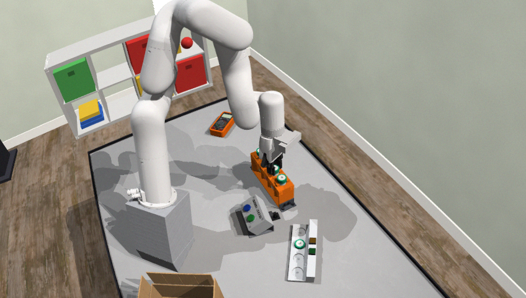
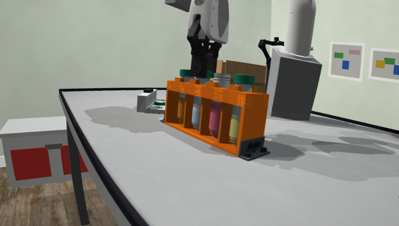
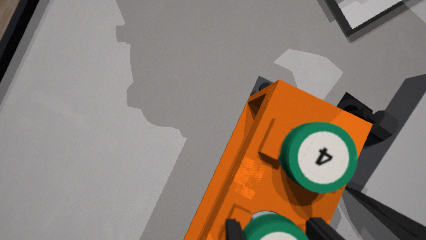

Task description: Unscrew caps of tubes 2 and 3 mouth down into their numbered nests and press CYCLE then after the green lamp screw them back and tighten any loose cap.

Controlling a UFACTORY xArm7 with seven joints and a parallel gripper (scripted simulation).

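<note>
Now: the tube 3 threaded neck 10 mm below my hand. Round my hand: cap 4 (50 mm to the right, 10 mm below); then cap 1 (10 mm behind, 100 mm to the left, 10 mm below); then cap 3 (10 mm below).
</note>
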